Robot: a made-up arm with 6 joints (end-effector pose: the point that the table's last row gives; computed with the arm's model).
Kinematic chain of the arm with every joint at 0, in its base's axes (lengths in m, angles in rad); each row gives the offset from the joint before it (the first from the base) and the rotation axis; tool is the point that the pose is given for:
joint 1: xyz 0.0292 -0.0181 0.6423 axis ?
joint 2: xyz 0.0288 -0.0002 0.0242 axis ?
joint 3: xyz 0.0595 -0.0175 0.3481 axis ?
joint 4: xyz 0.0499 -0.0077 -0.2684 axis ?
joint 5: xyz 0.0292 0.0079 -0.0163 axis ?
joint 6: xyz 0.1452 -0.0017 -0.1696 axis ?
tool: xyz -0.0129 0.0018 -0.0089
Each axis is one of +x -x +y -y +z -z.
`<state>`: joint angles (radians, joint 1 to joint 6).
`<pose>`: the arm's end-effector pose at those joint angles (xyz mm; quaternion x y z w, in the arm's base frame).
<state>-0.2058 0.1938 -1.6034 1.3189 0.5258 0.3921</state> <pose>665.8 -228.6 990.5 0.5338 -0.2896 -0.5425 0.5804</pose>
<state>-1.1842 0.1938 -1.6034 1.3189 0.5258 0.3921</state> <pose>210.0 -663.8 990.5 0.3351 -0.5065 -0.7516 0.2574</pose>
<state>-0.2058 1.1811 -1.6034 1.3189 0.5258 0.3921</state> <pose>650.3 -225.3 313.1 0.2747 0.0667 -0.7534 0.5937</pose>
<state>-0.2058 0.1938 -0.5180 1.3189 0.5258 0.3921</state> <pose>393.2 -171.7 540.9 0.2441 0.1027 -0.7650 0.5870</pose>
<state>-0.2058 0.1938 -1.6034 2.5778 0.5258 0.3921</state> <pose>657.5 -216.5 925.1 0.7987 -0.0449 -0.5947 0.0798</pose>
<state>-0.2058 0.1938 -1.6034 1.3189 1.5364 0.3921</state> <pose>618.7 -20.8 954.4 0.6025 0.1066 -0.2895 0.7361</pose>
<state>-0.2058 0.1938 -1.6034 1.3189 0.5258 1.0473</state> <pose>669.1 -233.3 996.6 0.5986 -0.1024 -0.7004 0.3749</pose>
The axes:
joint 1: +z
joint 2: +y
joint 3: +y
joint 4: -z
joint 5: +y
joint 6: -z

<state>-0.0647 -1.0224 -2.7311 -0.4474 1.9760 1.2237</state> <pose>-304.7 -87.6 1256.4 0.3638 -0.6666 -0.5398 0.3633</pose>
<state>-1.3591 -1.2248 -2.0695 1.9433 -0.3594 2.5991</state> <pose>-283.1 234.5 1236.5 -0.9855 -0.0333 -0.1649 0.0215</pose>
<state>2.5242 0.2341 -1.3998 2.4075 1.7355 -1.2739</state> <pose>-510.9 251.9 994.6 -0.6924 -0.6241 -0.3621 0.0051</pose>
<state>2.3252 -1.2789 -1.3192 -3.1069 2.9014 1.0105</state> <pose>326.5 -263.4 1050.0 0.0344 -0.3803 -0.7210 0.5782</pose>
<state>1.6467 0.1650 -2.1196 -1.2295 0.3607 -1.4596</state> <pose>-80.1 551.9 1270.6 0.4713 0.6311 -0.5749 0.2215</pose>
